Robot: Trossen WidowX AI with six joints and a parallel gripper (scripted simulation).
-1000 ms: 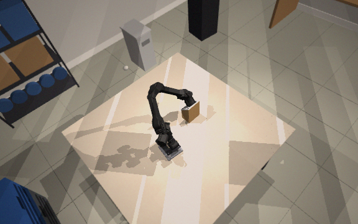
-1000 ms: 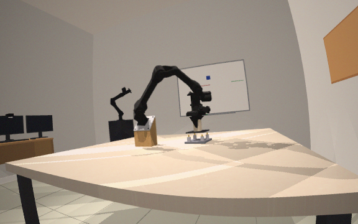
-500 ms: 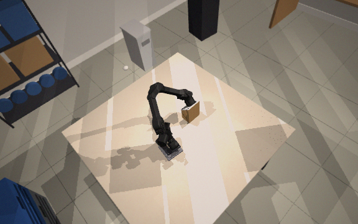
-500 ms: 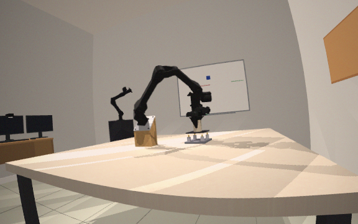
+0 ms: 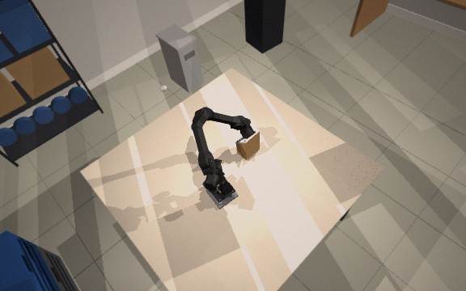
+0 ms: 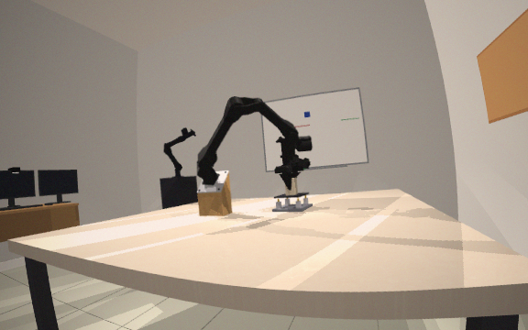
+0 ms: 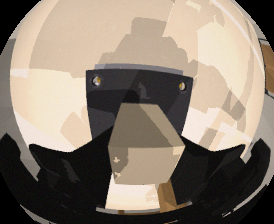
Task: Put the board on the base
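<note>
The grey base lies 80 mm below my gripper tip. From my gripper tip the other things lie so: flat black board (10 mm below).
</note>
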